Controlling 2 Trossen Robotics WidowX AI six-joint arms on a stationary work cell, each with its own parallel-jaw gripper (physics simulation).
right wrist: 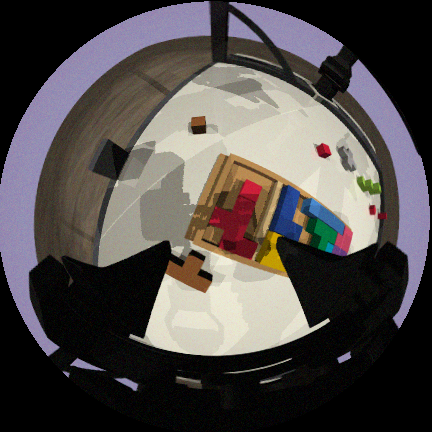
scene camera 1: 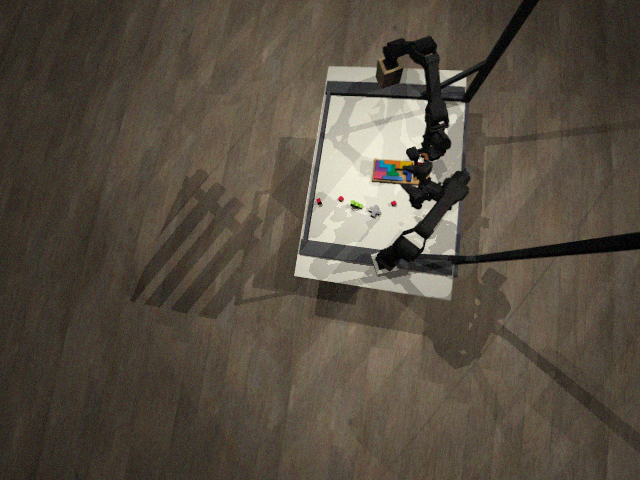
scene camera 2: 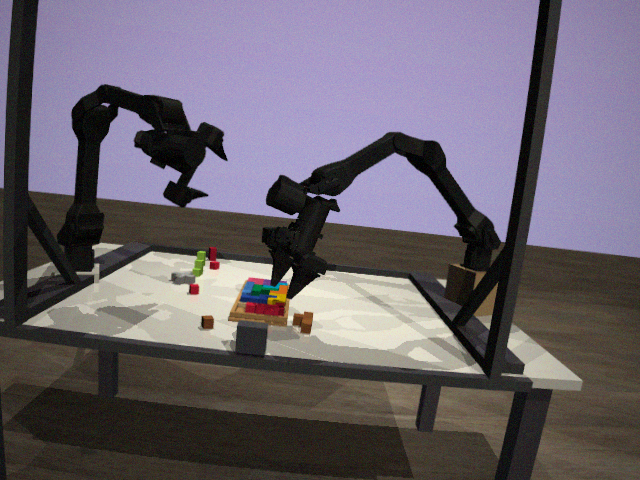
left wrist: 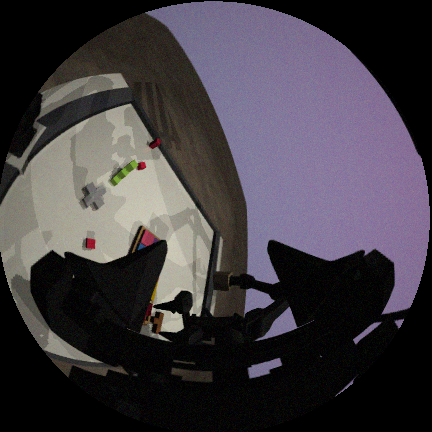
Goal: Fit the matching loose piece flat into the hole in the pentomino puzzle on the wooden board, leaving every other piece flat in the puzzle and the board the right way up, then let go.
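Places are measured from the left arm's base along level axes (x right, y ahead, z up), in centimetres.
Where they show: left gripper, between the fingertips: [scene camera 1: 401, 175] [scene camera 2: 216, 177] [left wrist: 218, 245]; right gripper, between the fingertips: [right wrist: 224, 244] [scene camera 2: 280, 292] [left wrist: 155, 319]; left arm's base, origin of its link: [right wrist: 321, 92] [scene camera 1: 383, 261] [scene camera 2: 78, 268]; right arm's base, origin of its link: [scene camera 1: 390, 63] [scene camera 2: 476, 268] [left wrist: 230, 280].
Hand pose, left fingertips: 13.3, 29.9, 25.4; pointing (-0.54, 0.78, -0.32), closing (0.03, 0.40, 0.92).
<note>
Things, the pixels of their top centre, and the offset from my left fingertips, as dx, dy, dz. "spot": a spot on its surface instead.
- wooden board, centre of its top: [right wrist: 300, 235] [scene camera 2: 264, 297] [scene camera 1: 401, 171] +9.4, +11.0, -26.2
- hole, a spot on its surface: [right wrist: 299, 214] spot: +8.8, +8.2, -27.2
- red piece, centre of its top: [right wrist: 237, 225] [scene camera 2: 270, 305] +18.5, +9.3, -25.2
- brown piece, centre of its top: [right wrist: 181, 266] [scene camera 2: 303, 317] [left wrist: 157, 323] +24.9, +14.2, -25.7
- grey plus piece, centre of its top: [left wrist: 94, 194] [scene camera 2: 183, 274] [right wrist: 350, 157] [scene camera 1: 374, 210] -9.7, -4.4, -25.7
- green piece, centre of its top: [left wrist: 129, 167] [scene camera 2: 199, 253] [right wrist: 377, 182] [scene camera 1: 356, 202] -17.4, +1.0, -21.8
- brown cube, centre of its top: [right wrist: 197, 120] [scene camera 2: 207, 317] +23.0, -5.1, -25.7
- dark block, centre of its top: [right wrist: 96, 153] [scene camera 2: 253, 323] +37.1, -0.7, -22.0
The wooden board [scene camera 1: 395, 182] [scene camera 2: 258, 319] [right wrist: 204, 197] lies puzzle side up. Its puzzle part holds coloured pieces; the hole [right wrist: 299, 214] shows bare wood between blue and green pieces. A red piece [scene camera 2: 266, 308] [right wrist: 237, 220] lies in the board's end compartment. A brown piece [scene camera 2: 306, 321] [left wrist: 158, 322] [right wrist: 190, 272] lies on the table beside the board. My right gripper [scene camera 2: 282, 290] [right wrist: 224, 244] is open and empty, low by the board; one finger overlaps the yellow piece in the right wrist view. My left gripper [scene camera 2: 217, 177] [left wrist: 218, 245] is open and empty, high above the table.
A grey plus piece [scene camera 1: 374, 210] [left wrist: 93, 196] [right wrist: 346, 158] and a green piece [scene camera 1: 356, 204] [left wrist: 124, 173] [right wrist: 369, 185] lie apart from the board. Small red cubes lie around them. A brown cube [scene camera 2: 207, 321] [right wrist: 198, 124] and a dark block [scene camera 2: 251, 338] [right wrist: 109, 159] are near the table edge.
</note>
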